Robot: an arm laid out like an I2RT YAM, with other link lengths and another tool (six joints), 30 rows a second.
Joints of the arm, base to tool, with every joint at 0 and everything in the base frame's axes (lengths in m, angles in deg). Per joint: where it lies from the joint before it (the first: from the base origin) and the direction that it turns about. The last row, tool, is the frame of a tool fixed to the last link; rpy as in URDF.
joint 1: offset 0.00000 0.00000 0.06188 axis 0 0 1
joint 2: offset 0.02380 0.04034 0.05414 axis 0 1 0
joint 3: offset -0.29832 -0.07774 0.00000 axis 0 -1 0
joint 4: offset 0.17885 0.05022 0.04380 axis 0 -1 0
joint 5: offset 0.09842 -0.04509 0.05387 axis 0 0 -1
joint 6: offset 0.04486 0.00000 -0.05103 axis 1 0 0
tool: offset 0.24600 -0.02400 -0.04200 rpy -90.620 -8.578 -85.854
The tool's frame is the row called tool.
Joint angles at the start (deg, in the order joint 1, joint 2, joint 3, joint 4, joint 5, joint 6): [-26.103, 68.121, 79.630, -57.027, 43.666, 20.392]
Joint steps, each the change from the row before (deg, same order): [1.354, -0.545, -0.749, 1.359, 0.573, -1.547]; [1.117, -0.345, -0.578, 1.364, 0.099, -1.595]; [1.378, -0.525, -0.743, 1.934, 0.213, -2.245]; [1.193, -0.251, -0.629, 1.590, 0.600, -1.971]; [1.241, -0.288, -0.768, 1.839, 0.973, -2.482]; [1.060, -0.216, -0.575, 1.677, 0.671, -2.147]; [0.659, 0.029, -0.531, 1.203, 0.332, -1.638]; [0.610, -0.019, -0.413, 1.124, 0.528, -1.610]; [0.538, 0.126, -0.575, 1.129, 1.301, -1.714]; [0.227, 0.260, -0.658, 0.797, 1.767, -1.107]
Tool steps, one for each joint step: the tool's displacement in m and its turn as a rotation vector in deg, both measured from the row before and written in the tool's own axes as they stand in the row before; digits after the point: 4 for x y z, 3 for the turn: [-0.0048, -0.0066, -0.0009, 1.288, -0.664, -1.530]; [-0.0061, -0.0066, -0.0002, 1.115, -0.919, -1.442]; [-0.0068, -0.0097, -0.0005, 1.627, -1.044, -1.827]; [-0.0040, -0.0080, -0.0001, 1.253, -0.433, -1.764]; [-0.0020, -0.0089, -0.0003, 1.363, -0.067, -2.167]; [-0.0024, -0.0085, -0.0002, 1.260, -0.182, -1.739]; [-0.0024, -0.0048, 0.0008, 0.629, -0.179, -1.489]; [-0.0006, -0.0051, 0.0003, 0.663, 0.073, -1.370]; [0.0031, -0.0033, 0.0004, 0.339, 0.903, -1.633]; [0.0062, 0.0005, 0.0005, -0.226, 1.578, -1.272]
